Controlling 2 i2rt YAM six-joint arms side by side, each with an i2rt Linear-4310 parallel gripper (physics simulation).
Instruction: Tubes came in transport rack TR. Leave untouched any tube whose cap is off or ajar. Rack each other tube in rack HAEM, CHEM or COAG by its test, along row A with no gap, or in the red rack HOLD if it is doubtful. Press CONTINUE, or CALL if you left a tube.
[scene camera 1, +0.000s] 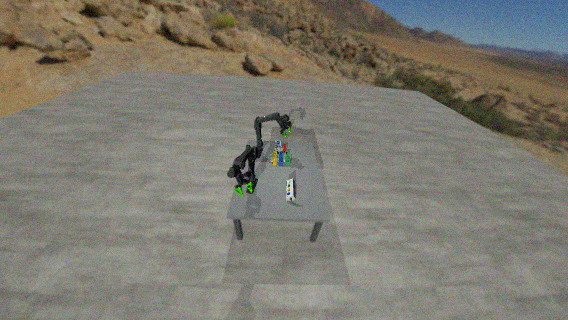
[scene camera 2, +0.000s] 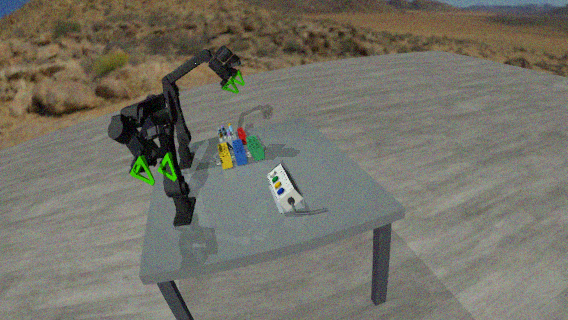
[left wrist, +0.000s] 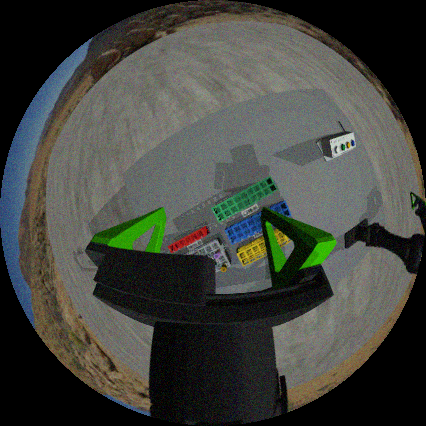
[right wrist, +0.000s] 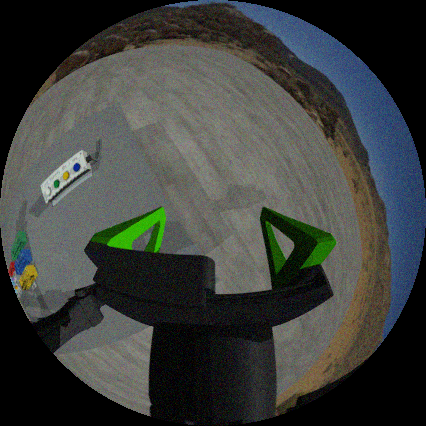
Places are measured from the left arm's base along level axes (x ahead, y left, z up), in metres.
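Pixels of known places: left gripper, fingertip midpoint: (scene camera 1: 288, 135) (scene camera 2: 241, 88) (left wrist: 212, 212); right gripper, fingertip midpoint: (scene camera 1: 247, 194) (scene camera 2: 165, 181) (right wrist: 212, 211); left arm's base at its link origin: (scene camera 1: 258, 153) (scene camera 2: 186, 161); right arm's base at its link origin: (scene camera 1: 252, 185) (scene camera 2: 185, 212) (left wrist: 356, 232).
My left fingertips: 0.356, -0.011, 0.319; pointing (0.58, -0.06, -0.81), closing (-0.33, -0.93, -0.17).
For each thing: its middle in the pictures, then the offset to it from my left fingertips, as dx, dy, dz. "*": a spot on its surface instead. Level surfaces: height alone.
- transport rack at a spot on its surface: (left wrist: 219, 253) * -0.106, +0.060, -0.238
- red rack at the middle of its body: (left wrist: 188, 239) (scene camera 2: 242, 136) -0.046, +0.155, -0.291
- green rack at the middle of its body: (left wrist: 244, 198) (scene camera 2: 254, 147) +0.016, -0.055, -0.291
- blue rack at the middle of its body: (left wrist: 257, 221) (scene camera 2: 239, 151) -0.062, -0.071, -0.291
- yellow rack at the middle of its body: (left wrist: 267, 242) (scene camera 2: 224, 155) -0.135, -0.083, -0.291
- white button box at the middle of its body: (scene camera 2: 283, 186) (right wrist: 63, 176) (left wrist: 339, 142) (scene camera 1: 290, 189) +0.106, -0.541, -0.277
- table at its surface level: dz -0.319
My left gripper (scene camera 1: 286, 132) (scene camera 2: 234, 83) (left wrist: 212, 212) is open and empty, high above the racks. My right gripper (scene camera 1: 244, 190) (scene camera 2: 154, 169) (right wrist: 212, 211) is open and empty, raised at the table's edge. The transport rack (left wrist: 221, 253) holds several tubes; its caps are too small to judge. The red rack (scene camera 2: 242, 135) (left wrist: 188, 240) is beside it. The green rack (scene camera 2: 256, 148) (left wrist: 245, 199), blue rack (scene camera 2: 240, 152) (left wrist: 243, 228) and yellow rack (scene camera 2: 225, 155) (left wrist: 252, 250) stand in a row; their labels are unreadable. The left wrist view shows no tubes in the green rack.
A white button box (scene camera 1: 290, 190) (scene camera 2: 283, 187) (left wrist: 340, 145) (right wrist: 65, 176) with white, green, yellow and blue buttons stands on the table (scene camera 1: 270, 207) (scene camera 2: 240, 240), apart from the racks. A dark cable runs from its end. The bases of both arms stand along one table edge.
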